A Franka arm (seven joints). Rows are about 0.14 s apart.
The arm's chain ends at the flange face. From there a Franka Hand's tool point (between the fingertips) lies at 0.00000 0.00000 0.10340 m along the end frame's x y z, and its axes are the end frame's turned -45 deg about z.
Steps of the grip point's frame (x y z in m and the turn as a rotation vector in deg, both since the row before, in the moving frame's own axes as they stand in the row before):
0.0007, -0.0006, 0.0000, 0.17, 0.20, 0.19
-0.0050, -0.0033, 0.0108, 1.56, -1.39, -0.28
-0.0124, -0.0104, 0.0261, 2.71, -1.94, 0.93
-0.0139, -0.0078, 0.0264, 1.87, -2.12, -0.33
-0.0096, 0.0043, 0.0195, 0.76, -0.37, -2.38
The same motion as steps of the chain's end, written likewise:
0.0000, -0.0004, 0.0000, 0.26, 0.02, 0.19
-0.0021, 0.0014, 0.0109, 0.12, -2.09, -0.28
-0.0102, 0.0024, 0.0263, 0.54, -3.29, 0.93
-0.0103, 0.0040, 0.0265, -0.18, -2.82, -0.33
-0.0023, 0.0103, 0.0195, 0.28, -0.80, -2.38

